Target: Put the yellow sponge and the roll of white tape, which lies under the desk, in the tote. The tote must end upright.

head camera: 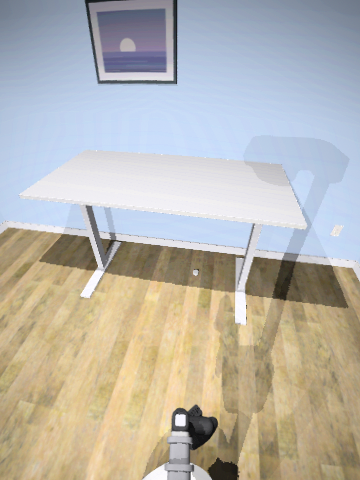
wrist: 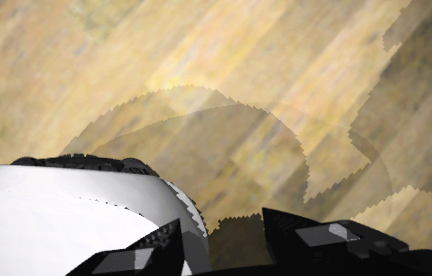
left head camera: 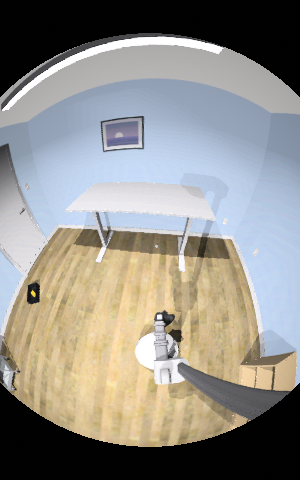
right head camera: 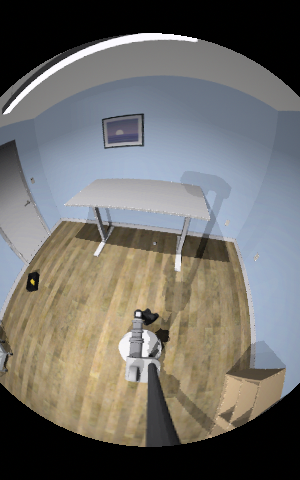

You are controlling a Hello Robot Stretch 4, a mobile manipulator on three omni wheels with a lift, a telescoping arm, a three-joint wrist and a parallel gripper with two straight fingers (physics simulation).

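Frame: origin at the robot's base, x right, y ahead, z up, level; millimetres.
Where they show: gripper, between the fingertips: [wrist: 223, 233].
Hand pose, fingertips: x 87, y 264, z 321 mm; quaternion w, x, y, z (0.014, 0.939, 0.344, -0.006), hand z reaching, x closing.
Each offset is from my fingertips to the top centre of the thing. Level surfaces: height alone.
The small white roll of tape @[dx +21, dy +1239, dz -325 mm] [head camera: 195, 272] [left head camera: 156, 246] [right head camera: 154, 243] lies on the floor under the white desk @[dz +601 mm] [head camera: 175, 182] [left head camera: 145, 197] [right head camera: 140, 192], between its two legs. The black tote @[dx -1919, dy +248, dz -249 mm] [left head camera: 30, 299] [right head camera: 30, 287] stands upright on the floor at the far left, near the door. The yellow sponge @[dx -1935, dy +248, dz -301 mm] [left head camera: 33, 293] [right head camera: 33, 282] lies inside it. My gripper [wrist: 223, 233] is open and empty, close beside my white base in the wrist view. The arm is drawn in, and the gripper is far from both the tape and the tote.
The desk's right foot [head camera: 240, 307] and left foot [head camera: 93, 283] stick out forward on the floor. A wooden shelf unit [left head camera: 280, 364] [right head camera: 257, 372] stands at the lower right. Part of a grey metal frame [left head camera: 7, 372] [right head camera: 3, 356] shows at the lower left. A door [left head camera: 12, 215] [right head camera: 20, 210] is at the left.
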